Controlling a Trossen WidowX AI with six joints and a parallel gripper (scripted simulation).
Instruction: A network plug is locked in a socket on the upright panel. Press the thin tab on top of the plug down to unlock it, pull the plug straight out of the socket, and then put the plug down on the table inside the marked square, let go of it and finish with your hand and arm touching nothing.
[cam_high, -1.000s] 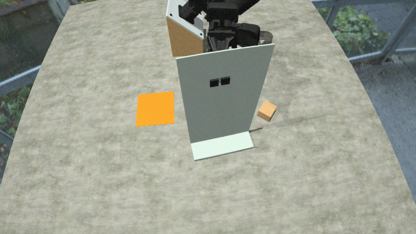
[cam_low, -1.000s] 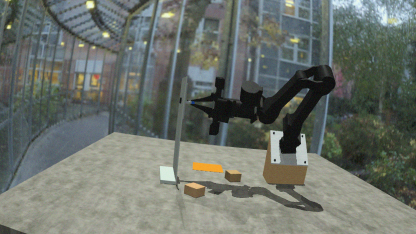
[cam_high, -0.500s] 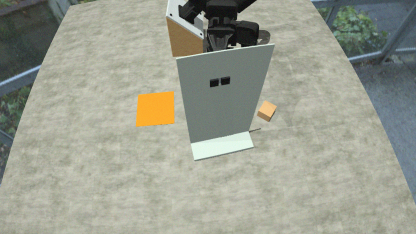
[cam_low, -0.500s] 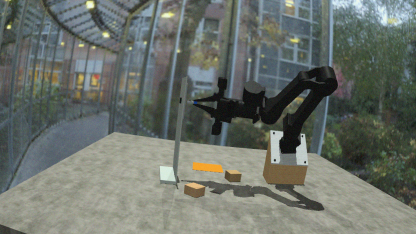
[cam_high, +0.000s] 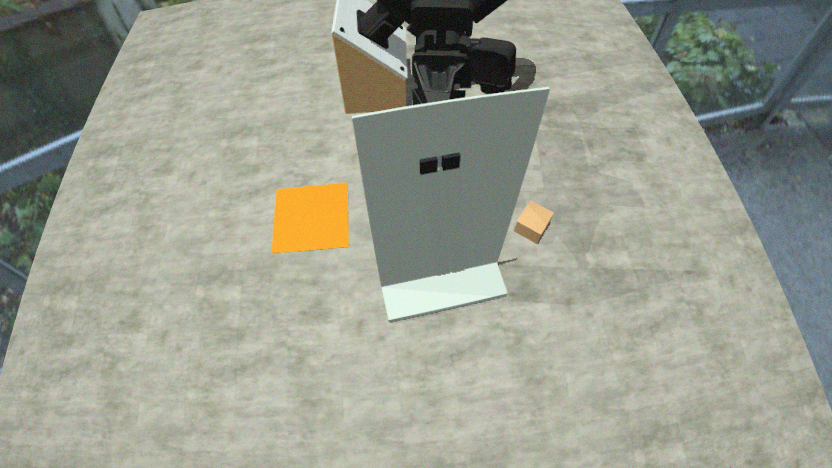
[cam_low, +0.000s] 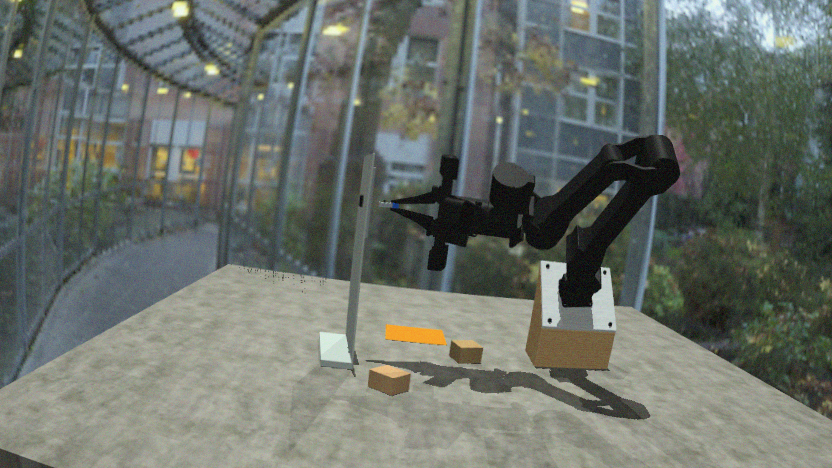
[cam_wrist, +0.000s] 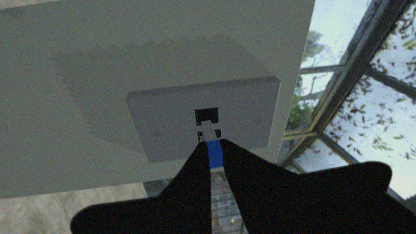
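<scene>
Right now my gripper tip is 80 mm past the orange marked square, 180 mm to the left of it and 260 mm above it. Also, from my gripper tip: grey-white panel: 50 mm ahead, 110 mm below; then network plug: 10 mm ahead; then thin pale tab: 10 mm ahead.
</scene>
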